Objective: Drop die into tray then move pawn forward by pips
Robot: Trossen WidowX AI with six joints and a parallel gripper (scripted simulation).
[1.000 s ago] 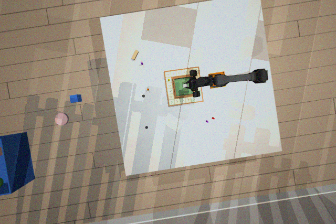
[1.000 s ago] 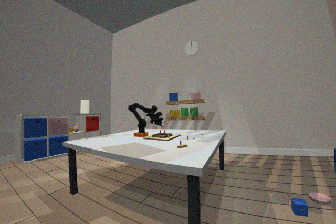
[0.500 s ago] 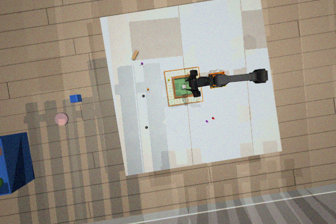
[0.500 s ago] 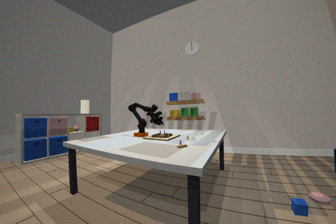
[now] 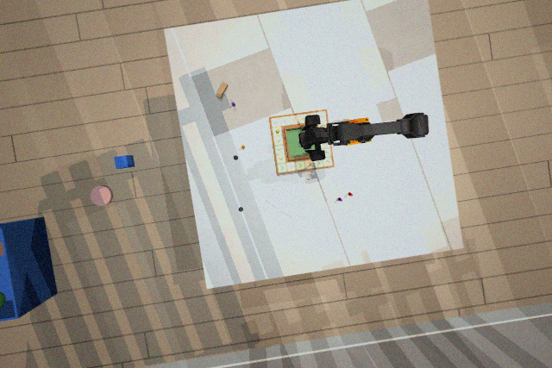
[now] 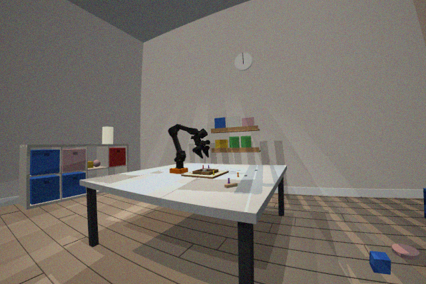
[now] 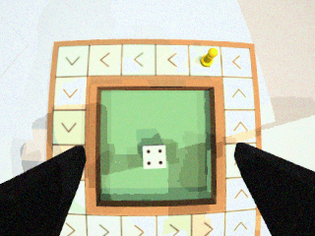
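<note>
My gripper tip is 12 cm short of the yellow pawn, 11 cm above it and 5 cm to the left of it. Round my gripper tip: green dice tray 13 cm below; then white die 11 cm below, 2 cm behind; then orange pawn 28 cm ahead, 12 cm below, 2 cm to the left.
</note>
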